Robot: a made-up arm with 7 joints. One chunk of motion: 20 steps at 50 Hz.
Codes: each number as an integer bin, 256 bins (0 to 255) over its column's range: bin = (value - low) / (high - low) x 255, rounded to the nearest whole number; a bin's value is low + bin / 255 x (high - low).
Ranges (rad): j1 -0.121..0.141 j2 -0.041..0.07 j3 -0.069..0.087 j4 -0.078..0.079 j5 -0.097..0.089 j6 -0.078..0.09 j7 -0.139..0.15
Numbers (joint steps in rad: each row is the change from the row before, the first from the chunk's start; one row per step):
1: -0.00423 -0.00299 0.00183 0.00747 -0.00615 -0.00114 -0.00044
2: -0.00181 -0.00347 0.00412 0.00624 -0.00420 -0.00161 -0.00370
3: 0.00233 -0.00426 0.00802 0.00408 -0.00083 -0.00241 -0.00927
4: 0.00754 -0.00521 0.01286 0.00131 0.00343 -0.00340 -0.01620
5: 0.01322 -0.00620 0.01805 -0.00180 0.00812 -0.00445 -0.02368
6: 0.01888 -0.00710 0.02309 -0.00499 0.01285 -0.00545 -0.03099
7: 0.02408 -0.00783 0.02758 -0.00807 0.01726 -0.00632 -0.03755
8: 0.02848 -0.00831 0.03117 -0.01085 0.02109 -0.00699 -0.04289
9: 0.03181 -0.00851 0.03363 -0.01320 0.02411 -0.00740 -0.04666
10: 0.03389 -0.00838 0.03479 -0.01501 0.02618 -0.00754 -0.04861
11: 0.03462 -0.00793 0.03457 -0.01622 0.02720 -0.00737 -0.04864
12: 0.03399 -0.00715 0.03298 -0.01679 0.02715 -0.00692 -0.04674
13: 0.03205 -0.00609 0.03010 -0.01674 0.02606 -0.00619 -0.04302
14: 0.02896 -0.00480 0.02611 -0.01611 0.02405 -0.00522 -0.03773
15: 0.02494 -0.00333 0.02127 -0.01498 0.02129 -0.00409 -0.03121
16: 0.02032 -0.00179 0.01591 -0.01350 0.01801 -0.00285 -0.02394
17: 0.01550 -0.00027 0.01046 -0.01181 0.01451 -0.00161 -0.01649
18: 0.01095 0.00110 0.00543 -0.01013 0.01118 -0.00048 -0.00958
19: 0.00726 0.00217 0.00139 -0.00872 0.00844 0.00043 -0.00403
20: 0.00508 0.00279 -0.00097 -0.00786 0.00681 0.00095 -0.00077
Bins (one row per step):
1: 114 87 116 139 125 117 122
2: 116 86 120 137 127 116 119
3: 120 84 126 133 132 115 114
4: 125 82 134 129 138 113 108
5: 131 80 142 124 144 112 102
6: 136 78 151 119 151 110 95
7: 141 76 158 114 157 109 90
8: 145 75 164 109 162 108 85
9: 149 75 168 105 166 107 81
10: 151 75 170 102 169 107 80
11: 151 76 169 100 170 107 80
12: 151 78 167 99 170 108 81
13: 149 80 162 99 169 109 85
14: 146 83 155 101 166 110 89
15: 142 87 148 102 162 112 95
16: 138 90 139 105 158 114 102
17: 133 94 130 108 153 116 108
18: 128 97 122 110 148 118 114
19: 125 99 115 113 145 119 119
20: 123 101 111 114 142 120 122

